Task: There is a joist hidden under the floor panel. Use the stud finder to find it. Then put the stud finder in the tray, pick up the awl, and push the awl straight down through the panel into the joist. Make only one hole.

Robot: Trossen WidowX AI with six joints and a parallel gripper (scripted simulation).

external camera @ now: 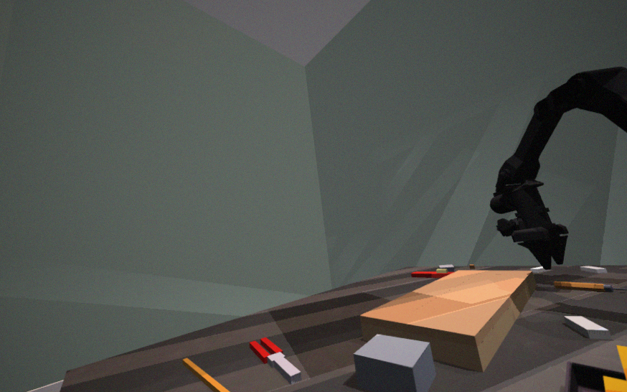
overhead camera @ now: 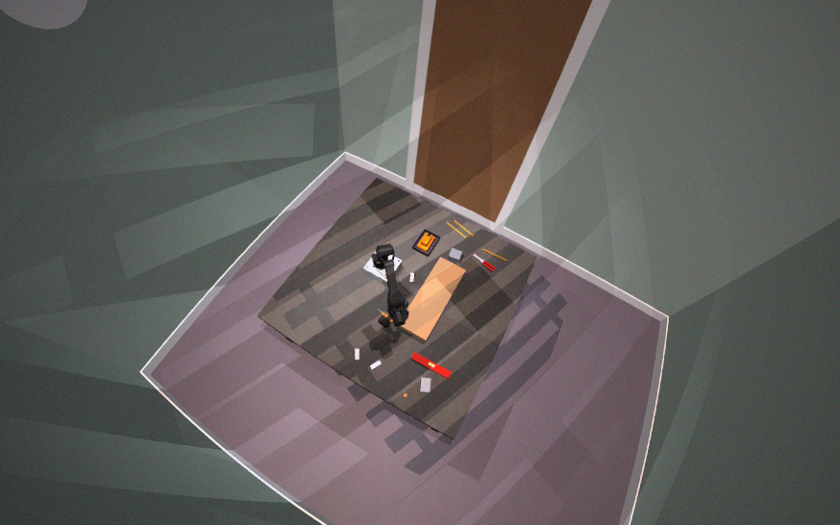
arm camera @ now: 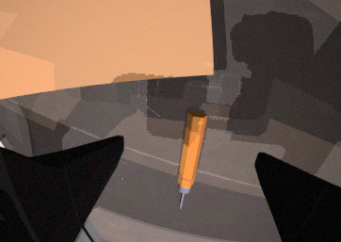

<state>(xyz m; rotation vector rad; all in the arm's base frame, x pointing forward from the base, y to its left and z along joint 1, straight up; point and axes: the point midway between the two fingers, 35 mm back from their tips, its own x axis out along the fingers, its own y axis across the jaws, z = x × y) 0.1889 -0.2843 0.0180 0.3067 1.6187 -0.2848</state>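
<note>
My gripper tip is now 6 cm past the yellow-handled awl, 4 cm above it and 2 cm to the right of it. Also, from my gripper tip: red level (29 cm ahead, 18 cm to the right, 4 cm below); dark tray (57 cm to the left, 4 cm below, 2 cm ahead); orange stud finder (59 cm to the left, 2 cm ahead).
</note>
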